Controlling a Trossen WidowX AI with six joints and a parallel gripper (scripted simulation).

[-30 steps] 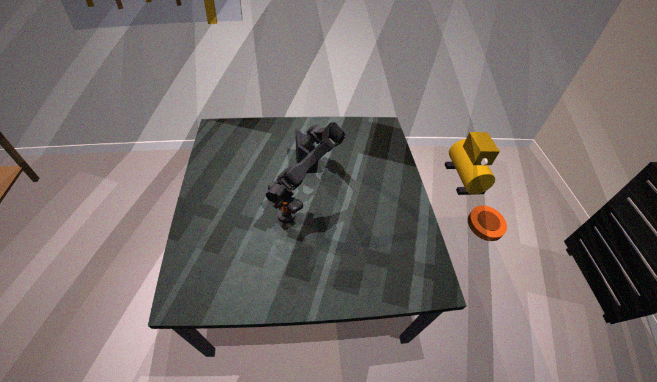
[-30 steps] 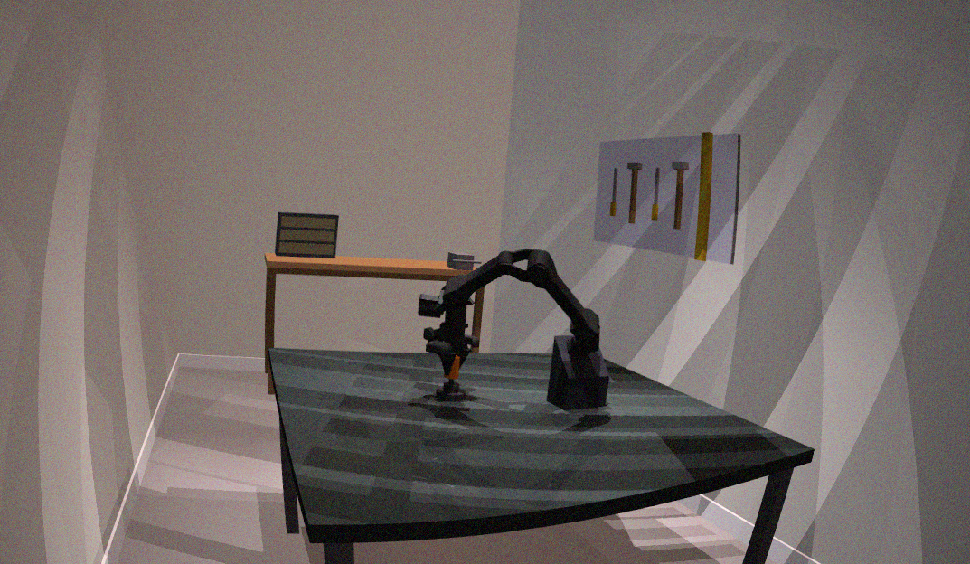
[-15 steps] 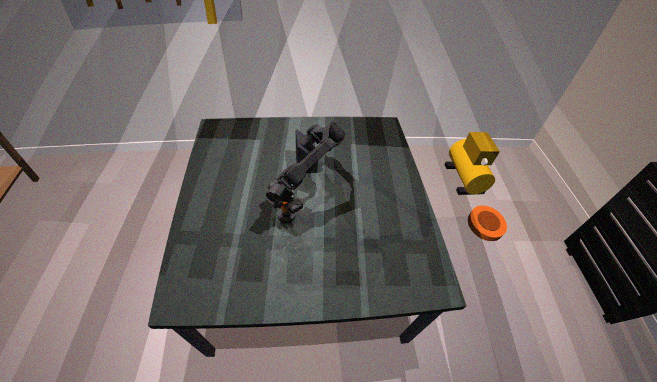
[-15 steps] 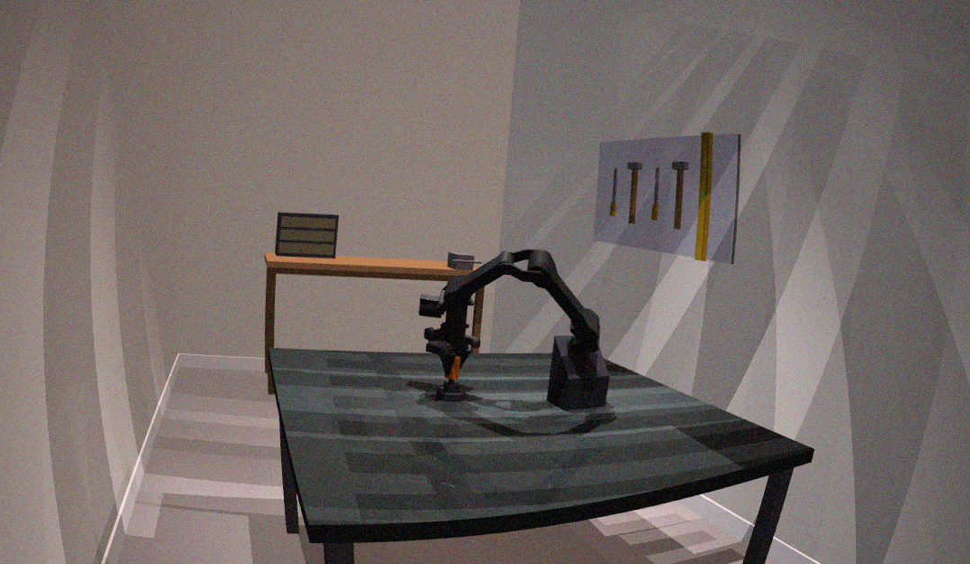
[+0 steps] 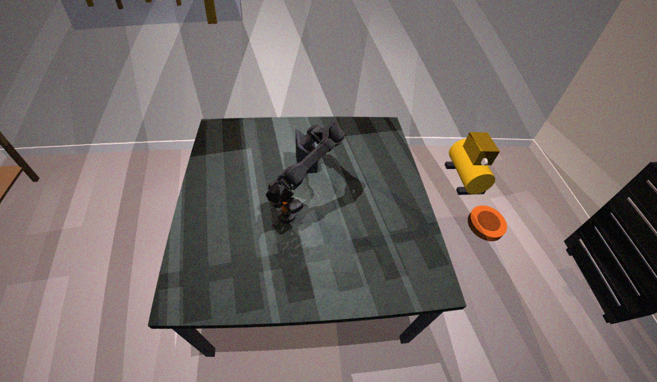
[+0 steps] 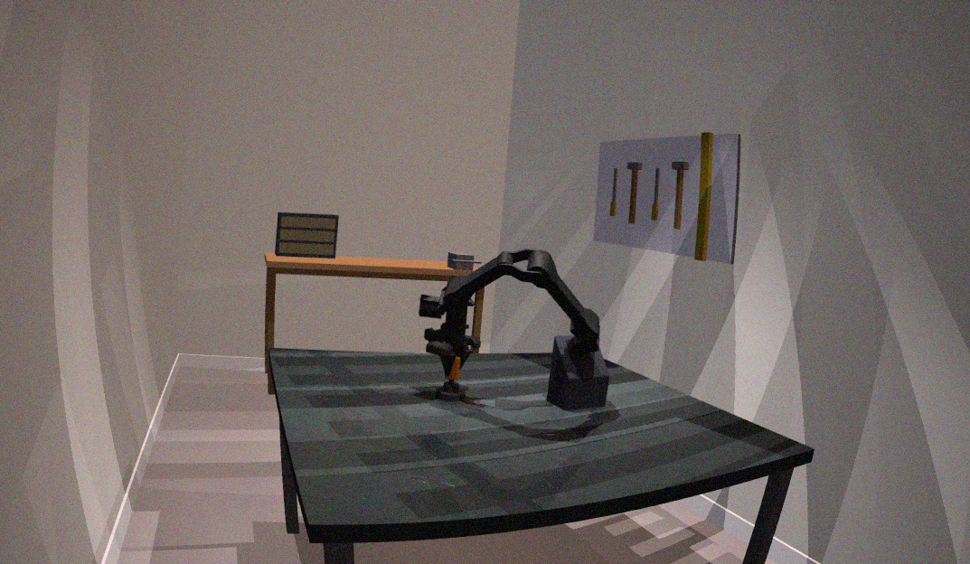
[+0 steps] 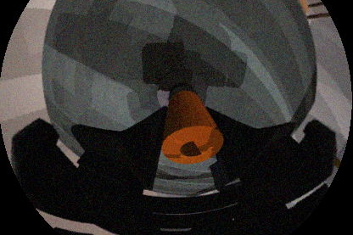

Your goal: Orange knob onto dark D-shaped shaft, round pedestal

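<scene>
Now: the orange knob 2 cm above my gripper tip. From my gripper tip the other things lie so: round pedestal (4 cm below).
</scene>
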